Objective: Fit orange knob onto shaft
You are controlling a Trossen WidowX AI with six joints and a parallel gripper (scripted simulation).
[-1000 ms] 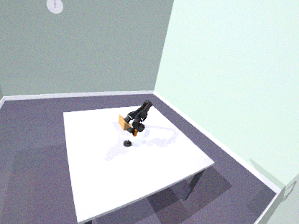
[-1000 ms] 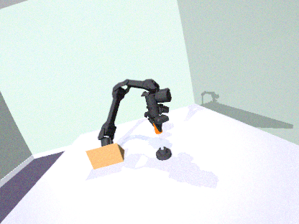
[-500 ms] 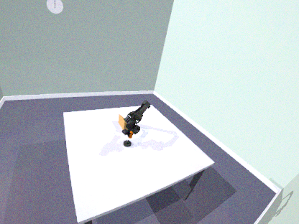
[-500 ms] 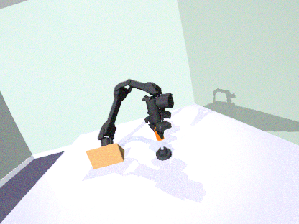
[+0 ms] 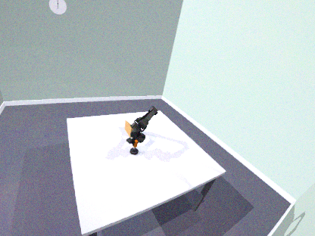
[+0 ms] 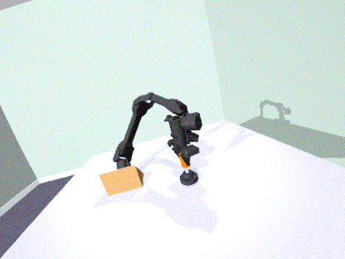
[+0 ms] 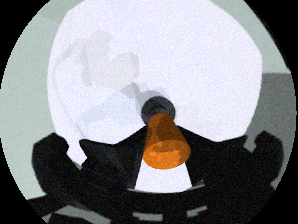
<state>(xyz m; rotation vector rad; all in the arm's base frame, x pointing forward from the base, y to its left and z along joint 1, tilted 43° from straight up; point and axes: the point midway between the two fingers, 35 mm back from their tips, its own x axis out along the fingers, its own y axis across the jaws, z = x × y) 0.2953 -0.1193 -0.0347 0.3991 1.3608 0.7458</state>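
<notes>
Right now the round dark pedestal is 50 mm below my gripper tip. From my gripper tip the other things lie so: orange knob (30 mm above).
</notes>
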